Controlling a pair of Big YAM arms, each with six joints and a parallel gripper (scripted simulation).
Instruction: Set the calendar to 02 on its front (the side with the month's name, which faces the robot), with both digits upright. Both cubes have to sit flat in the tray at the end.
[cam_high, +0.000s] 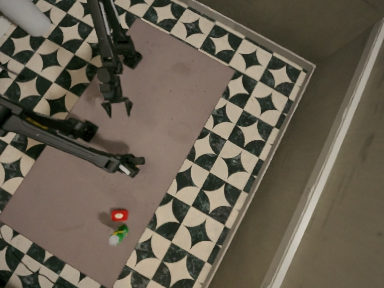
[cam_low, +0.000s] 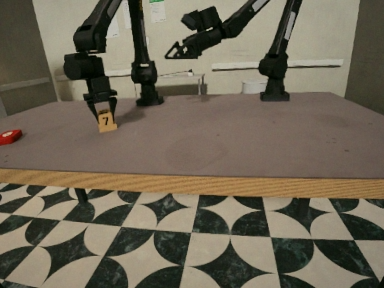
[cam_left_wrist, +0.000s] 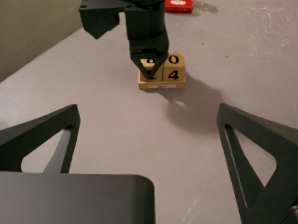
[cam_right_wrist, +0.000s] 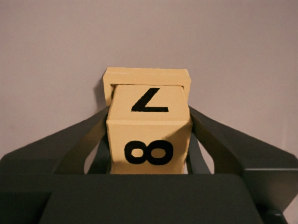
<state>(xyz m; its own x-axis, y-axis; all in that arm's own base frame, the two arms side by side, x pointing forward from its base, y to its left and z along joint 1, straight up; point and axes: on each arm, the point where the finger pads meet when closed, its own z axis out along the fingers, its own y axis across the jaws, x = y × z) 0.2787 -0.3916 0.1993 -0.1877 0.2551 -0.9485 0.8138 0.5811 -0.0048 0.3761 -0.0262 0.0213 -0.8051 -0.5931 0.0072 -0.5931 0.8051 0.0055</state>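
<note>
My right hand is 3 cm past the wooden tray, 1 cm to the left of it and 2 cm above it. From my right hand the other things lie so: cube 4 cm behind, 3 cm to the right; then red block 8 cm ahead, 31 cm to the right, 2 cm below; then white bottle 15 cm ahead, 40 cm to the right, 3 cm above.
</note>
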